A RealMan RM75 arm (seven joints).
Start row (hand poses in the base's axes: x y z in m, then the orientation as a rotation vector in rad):
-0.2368, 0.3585, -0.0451, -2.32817, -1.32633, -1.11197
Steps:
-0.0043, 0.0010, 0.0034, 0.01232, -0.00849, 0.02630
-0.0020, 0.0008, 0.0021, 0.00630, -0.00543, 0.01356
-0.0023, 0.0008, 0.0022, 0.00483, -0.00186, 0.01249
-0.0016, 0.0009, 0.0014, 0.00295, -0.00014, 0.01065
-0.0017, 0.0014, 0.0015, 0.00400, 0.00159, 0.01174
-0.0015, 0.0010, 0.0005, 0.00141, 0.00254, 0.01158
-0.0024, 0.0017, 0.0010, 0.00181, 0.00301, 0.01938
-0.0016, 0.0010, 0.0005, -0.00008, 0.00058, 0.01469
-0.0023, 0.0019, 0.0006, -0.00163, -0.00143, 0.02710
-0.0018, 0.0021, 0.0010, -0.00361, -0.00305, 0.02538
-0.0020, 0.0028, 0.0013, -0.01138, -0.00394, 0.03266
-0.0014, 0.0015, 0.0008, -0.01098, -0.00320, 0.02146
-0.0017, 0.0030, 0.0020, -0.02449, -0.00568, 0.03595
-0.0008, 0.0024, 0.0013, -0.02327, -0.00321, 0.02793
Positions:
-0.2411, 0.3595, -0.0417, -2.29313, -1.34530, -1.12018
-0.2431, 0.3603, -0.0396, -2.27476, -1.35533, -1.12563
-0.2454, 0.3611, -0.0374, -2.25931, -1.36414, -1.12613
-0.2470, 0.3620, -0.0360, -2.24731, -1.37205, -1.12417
-0.2487, 0.3634, -0.0345, -2.23400, -1.37937, -1.12009
-0.2502, 0.3644, -0.0340, -2.22286, -1.38832, -1.11369
-0.2526, 0.3661, -0.0330, -2.20422, -1.40409, -1.10427
-0.2542, 0.3671, -0.0325, -2.19060, -1.41784, -1.09855
-0.2565, 0.3690, -0.0319, -2.16570, -1.44522, -1.09031
-0.2583, 0.3711, -0.0309, -2.14314, -1.47305, -1.08354
-0.2603, 0.3739, -0.0296, -2.11821, -1.51415, -1.07117
-0.2617, 0.3754, -0.0288, -2.10369, -1.54416, -1.06173
-0.2634, 0.3784, -0.0268, -2.08257, -1.59937, -1.04252
-0.2642, 0.3808, -0.0255, -2.06841, -1.64497, -1.02323

